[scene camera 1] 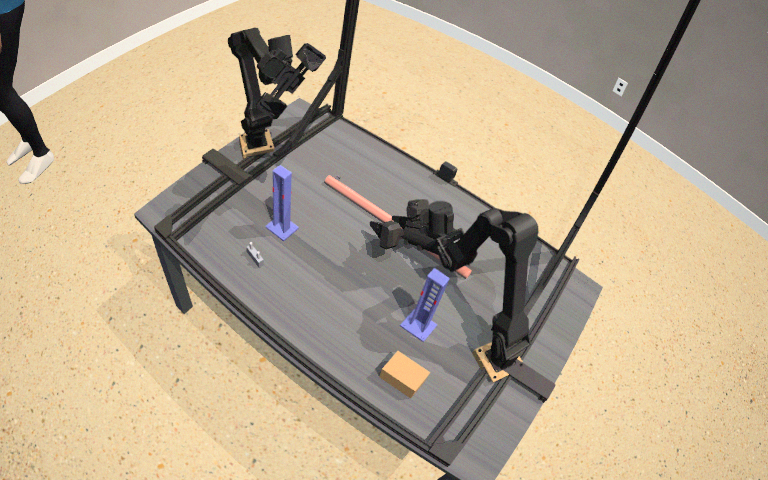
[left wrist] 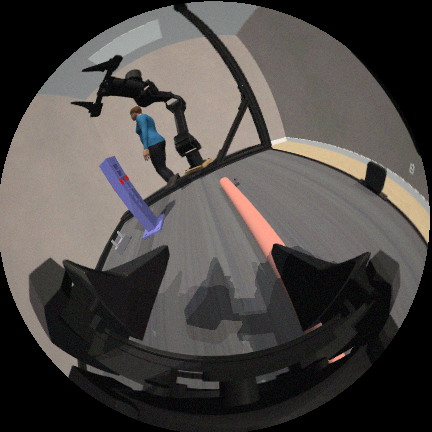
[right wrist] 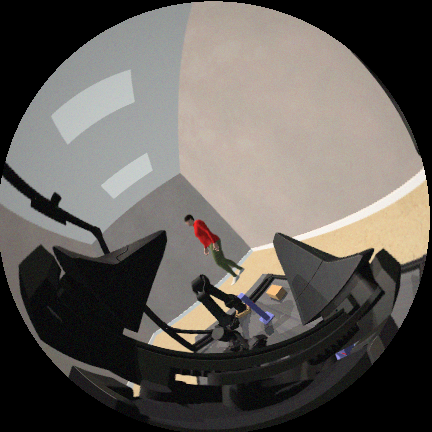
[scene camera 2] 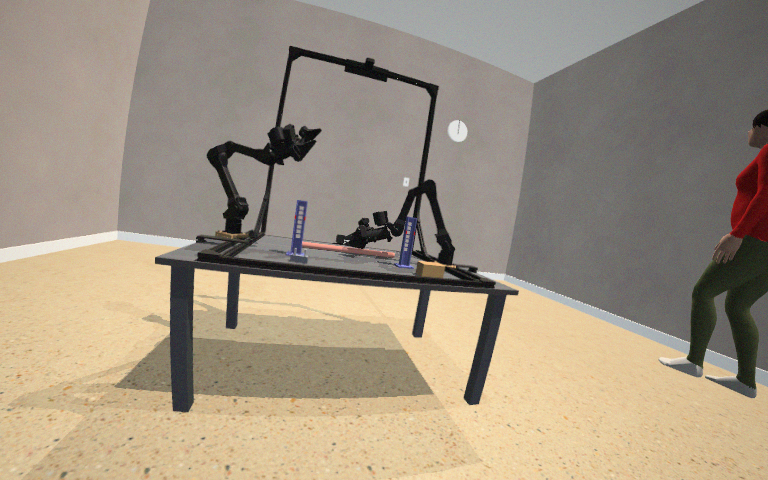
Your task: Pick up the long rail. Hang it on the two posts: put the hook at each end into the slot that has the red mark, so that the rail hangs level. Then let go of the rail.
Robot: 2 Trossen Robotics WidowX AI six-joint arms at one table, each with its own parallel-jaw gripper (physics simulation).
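Frame: origin at the left arm's base, x ahead, y left, z up, level; millimetres.
Seen in the pictures: left gripper, fingertip midpoint: (scene camera 1: 381, 220) (left wrist: 221, 250) (scene camera 2: 344, 241); right gripper, fingertip midpoint: (scene camera 1: 296, 86) (right wrist: 221, 237) (scene camera 2: 318, 134); left arm's base, link origin: (scene camera 1: 500, 357) (right wrist: 241, 308) (scene camera 2: 445, 263); right arm's base, link origin: (scene camera 1: 256, 141) (left wrist: 197, 164) (scene camera 2: 232, 232).
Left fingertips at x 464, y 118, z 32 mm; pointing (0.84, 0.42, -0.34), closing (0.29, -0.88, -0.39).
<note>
Offsets run from my left fingertips to a thing's top centre.
The long salmon rail @(dx +10, dy -56, dz -32 mm) (scene camera 1: 357, 199) (scene camera 2: 373, 252) (left wrist: 255, 220) lies on the table behind the posts. A blue post with red marks @(dx +99, dy +243, dz +156 mm) (scene camera 1: 282, 210) (scene camera 2: 300, 223) (left wrist: 132, 197) stands at the left; another blue post @(dx -293, dy +24, dz +156 mm) (scene camera 1: 427, 300) (scene camera 2: 407, 243) (right wrist: 256, 307) stands at the right. My left gripper (scene camera 1: 382, 221) (scene camera 2: 339, 241) (left wrist: 221, 250) is open and empty, low by the rail's middle. In the left wrist view its right-hand finger covers part of the rail; contact cannot be told. My right gripper (scene camera 1: 305, 80) (scene camera 2: 317, 136) (left wrist: 75, 85) (right wrist: 221, 237) is open and empty, raised high at the left.
An orange block @(dx -411, dy +122, dz -7 mm) (scene camera 1: 404, 373) (scene camera 2: 430, 268) (right wrist: 276, 292) lies in front of the right post. A small grey piece with two pegs @(dx +23, dy +341, dz -10 mm) (scene camera 1: 254, 254) (scene camera 2: 299, 258) (left wrist: 120, 242) lies near the left post. A black camera (scene camera 1: 447, 171) (left wrist: 375, 177) sits at the back edge.
</note>
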